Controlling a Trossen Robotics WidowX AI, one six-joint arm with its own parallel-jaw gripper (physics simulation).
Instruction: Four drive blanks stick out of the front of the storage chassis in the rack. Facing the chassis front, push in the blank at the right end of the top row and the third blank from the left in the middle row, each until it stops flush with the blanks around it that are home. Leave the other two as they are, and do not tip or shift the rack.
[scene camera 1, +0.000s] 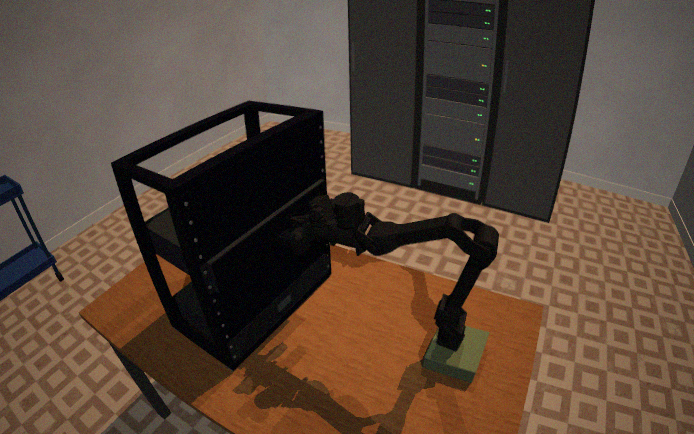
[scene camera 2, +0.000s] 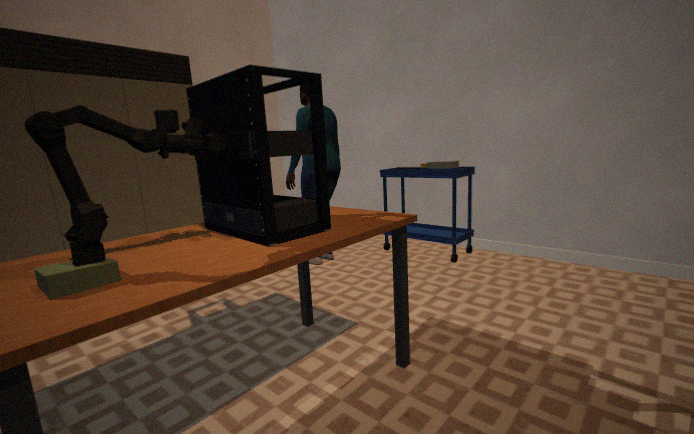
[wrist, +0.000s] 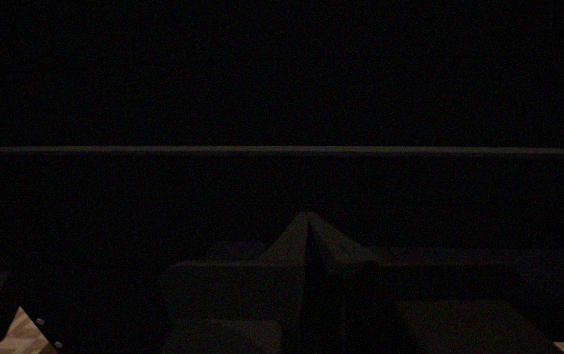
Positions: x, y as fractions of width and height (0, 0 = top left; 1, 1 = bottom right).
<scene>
A black rack shows in scene camera 1 (0.33, 0.52), in scene camera 2 (0.34, 0.44) and in the wrist view (0.25, 0.40).
</scene>
